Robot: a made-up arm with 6 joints.
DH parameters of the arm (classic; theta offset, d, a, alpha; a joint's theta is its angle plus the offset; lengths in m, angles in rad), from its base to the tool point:
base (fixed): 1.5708 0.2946 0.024 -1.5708
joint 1: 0 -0.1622 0.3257 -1.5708
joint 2: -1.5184 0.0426 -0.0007 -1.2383
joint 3: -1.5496 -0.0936 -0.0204 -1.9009
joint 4: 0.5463 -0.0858 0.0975 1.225
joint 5: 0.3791 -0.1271 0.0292 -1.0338
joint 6: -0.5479 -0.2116 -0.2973 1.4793
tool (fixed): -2.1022 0.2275 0 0
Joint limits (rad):
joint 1: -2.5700..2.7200
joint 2: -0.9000..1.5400
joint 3: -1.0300..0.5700
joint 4: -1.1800..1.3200
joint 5: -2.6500..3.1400
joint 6: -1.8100..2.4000
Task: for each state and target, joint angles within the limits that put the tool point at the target. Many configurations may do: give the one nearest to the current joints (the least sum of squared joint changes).
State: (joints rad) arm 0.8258 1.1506 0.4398 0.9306 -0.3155 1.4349
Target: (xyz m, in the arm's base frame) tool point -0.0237 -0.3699 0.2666
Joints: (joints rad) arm 1.5492 1.1187 0.5700 0.7443 -0.2496 1.7080
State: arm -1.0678 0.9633 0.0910 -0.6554 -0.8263 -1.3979
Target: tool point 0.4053 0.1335 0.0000
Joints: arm -1.2844 0.2667 -0.0854 -0.9361 -0.8894 -1.7309
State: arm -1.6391 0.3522 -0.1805 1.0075 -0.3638 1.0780
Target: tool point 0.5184 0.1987 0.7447
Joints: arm -1.4645 -0.2815 -0.2382 0.8569 -0.2596 0.9396
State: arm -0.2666 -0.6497 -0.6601 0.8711 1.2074 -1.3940
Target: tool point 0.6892 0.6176 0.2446
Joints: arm 0.4329 -0.7188 0.1331 0.5683 1.2769 -0.8975
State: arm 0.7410 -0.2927 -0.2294 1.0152 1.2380 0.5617
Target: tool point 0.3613 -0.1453 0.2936
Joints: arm 0.3798 -0.1511 -0.1661 0.6237 1.6295 1.1515
